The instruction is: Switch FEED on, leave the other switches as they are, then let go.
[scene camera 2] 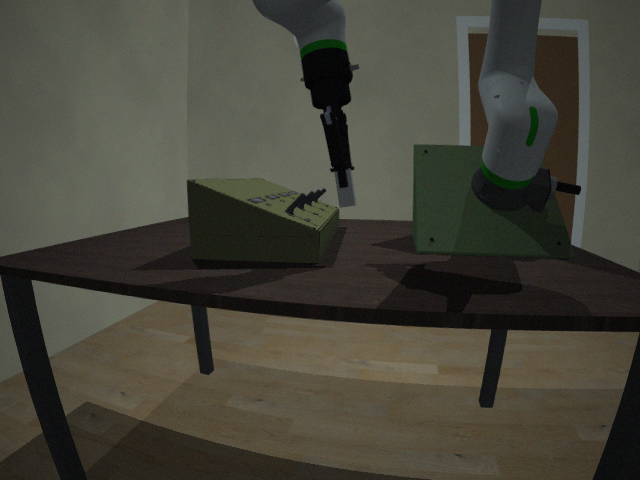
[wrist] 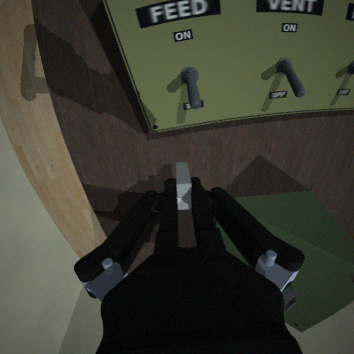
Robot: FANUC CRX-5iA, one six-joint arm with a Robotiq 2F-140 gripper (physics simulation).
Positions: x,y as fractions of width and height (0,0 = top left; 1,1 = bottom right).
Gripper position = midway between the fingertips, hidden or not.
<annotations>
gripper: scene camera 2 0.54,0.43; wrist 0.51,0.48
</annotations>
